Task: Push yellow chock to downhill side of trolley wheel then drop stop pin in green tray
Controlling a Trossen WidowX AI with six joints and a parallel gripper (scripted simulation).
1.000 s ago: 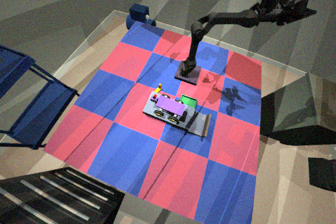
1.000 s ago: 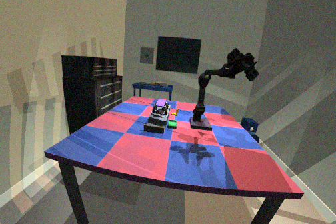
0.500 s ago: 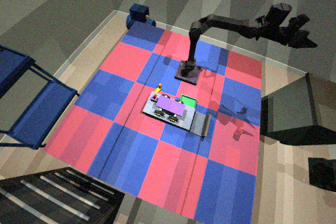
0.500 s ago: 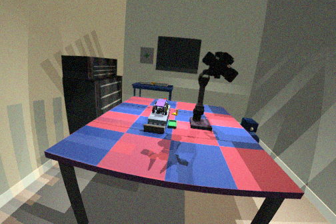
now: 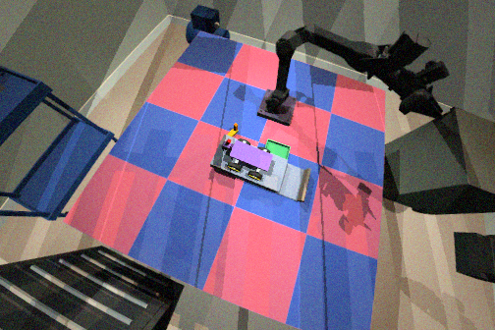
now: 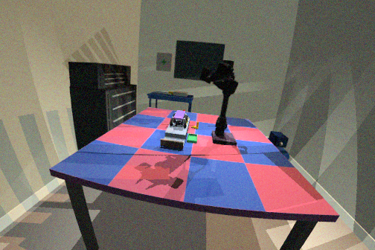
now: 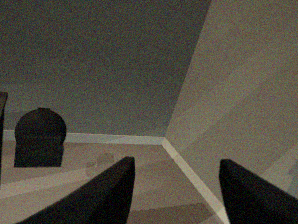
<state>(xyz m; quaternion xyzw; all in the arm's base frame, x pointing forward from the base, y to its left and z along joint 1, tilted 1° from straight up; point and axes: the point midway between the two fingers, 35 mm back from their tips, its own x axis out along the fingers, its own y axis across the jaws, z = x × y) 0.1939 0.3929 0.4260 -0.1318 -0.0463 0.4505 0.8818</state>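
Now: gripper tip 58 cm to the left of the red-headed stop pin, 33 cm above it and 9 cm short of it. Also, from my gripper tip: green tray (46 cm below, 35 cm to the right, 1 cm ahead); then raised lip (43 cm below, 21 cm to the right, 16 cm ahead); then trolley (48 cm to the right, 34 cm below, 12 cm ahead).
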